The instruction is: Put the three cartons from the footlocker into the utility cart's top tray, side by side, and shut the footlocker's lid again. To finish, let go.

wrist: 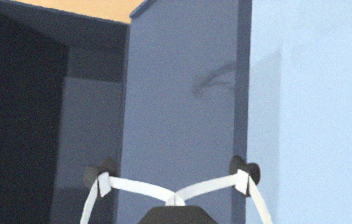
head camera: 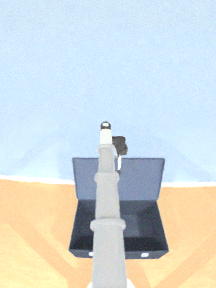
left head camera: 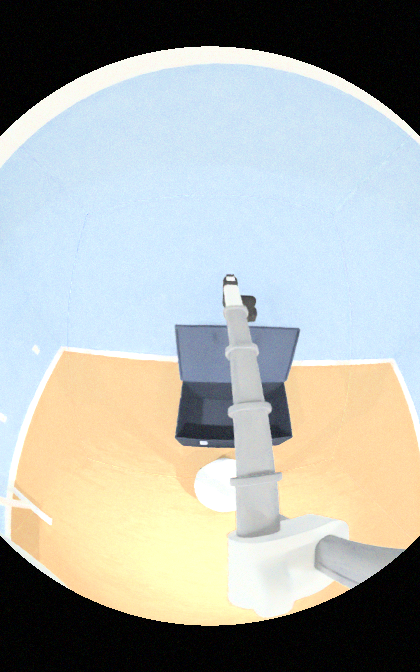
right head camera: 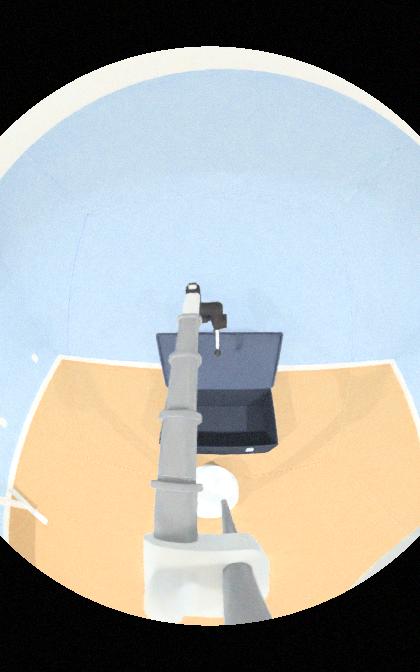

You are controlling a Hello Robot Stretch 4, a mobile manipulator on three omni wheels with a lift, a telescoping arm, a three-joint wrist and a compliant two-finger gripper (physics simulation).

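Places are measured from the robot's base along level axes (x left, y down, z back), in metres.
Where they show: gripper, fingertip midpoint: [wrist: 173,169] [head camera: 117,165].
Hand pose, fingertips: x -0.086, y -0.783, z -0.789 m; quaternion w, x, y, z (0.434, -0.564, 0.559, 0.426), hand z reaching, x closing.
Observation:
After its pixels a point has its place.
The dark blue footlocker [head camera: 156,254] @(z -0.288, x -0.387, y -0.214 m) [left head camera: 216,442] [right head camera: 264,448] [wrist: 95,39] @(z -0.650, x 0.298, y -0.136 m) stands on the floor by the wall. Its lid [head camera: 142,180] @(z -0.819, x -0.327, y -0.531 m) [left head camera: 200,352] [right head camera: 257,357] [wrist: 175,125] @(z -0.852, x -0.039, y -0.581 m) stands raised at the back. No carton shows in the visible part of its inside; my arm hides part of it in the head views. My gripper [right head camera: 217,353] [wrist: 173,169] @(z -0.789, x -0.086, y -0.783 m) is open, with nothing between the fingers. It is near the lid, and in the wrist view the lid's face and outer edge show behind the fingers. The three cartons and the utility cart's top tray do not show.
The pale blue wall [head camera: 105,65] @(z -1.166, x -0.011, y -1.433 m) [left head camera: 210,150] [right head camera: 215,150] rises behind the footlocker. My round white base [left head camera: 214,485] [right head camera: 212,495] is close in front of the footlocker. White bars [left head camera: 35,511] [right head camera: 32,512] show at the left edge.

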